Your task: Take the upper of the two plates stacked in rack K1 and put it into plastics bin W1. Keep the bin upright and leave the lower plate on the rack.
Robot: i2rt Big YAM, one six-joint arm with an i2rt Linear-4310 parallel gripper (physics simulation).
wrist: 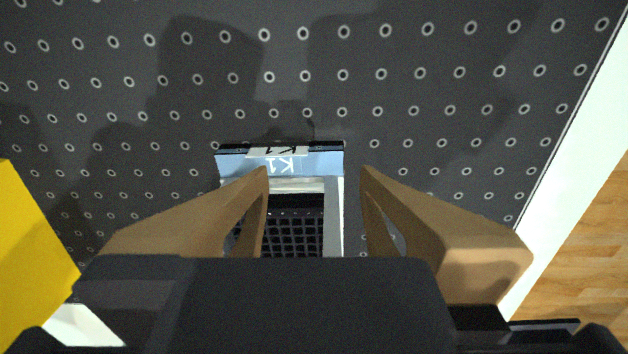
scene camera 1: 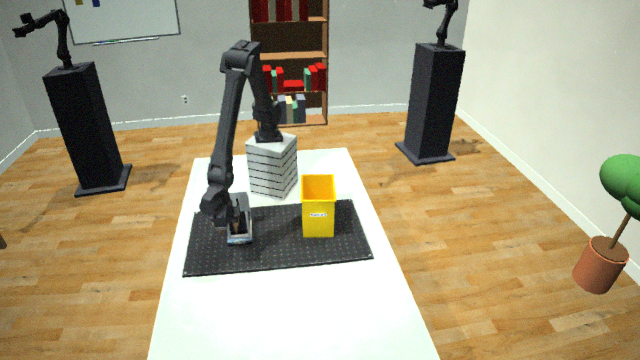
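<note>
Rack K1 (scene camera 1: 240, 240) (wrist: 327, 164), a pale frame with a blue labelled end, stands on the black perforated mat (scene camera 1: 280, 257) (wrist: 445, 90). A black gridded plate (wrist: 295, 237) lies inside it in the wrist view; the lower plate cannot be made out. My gripper (scene camera 1: 237, 228) (wrist: 314, 175) points down over the rack, its brown fingers partly open with no plate between the tips. In the wrist view the left finger covers the rack's left side and part of the plate; the right fingertip is beyond the rack's right wall. Yellow bin W1 (scene camera 1: 318, 218) (wrist: 25, 250) stands upright, its mouth up.
The mat lies on a white table (scene camera 1: 290, 310). The white striped block (scene camera 1: 270, 170) under my arm's base stands behind the mat, left of the bin. Two dark pedestals (scene camera 1: 82, 130) (scene camera 1: 432, 105) with other arms and a bookshelf (scene camera 1: 325, 60) stand farther back.
</note>
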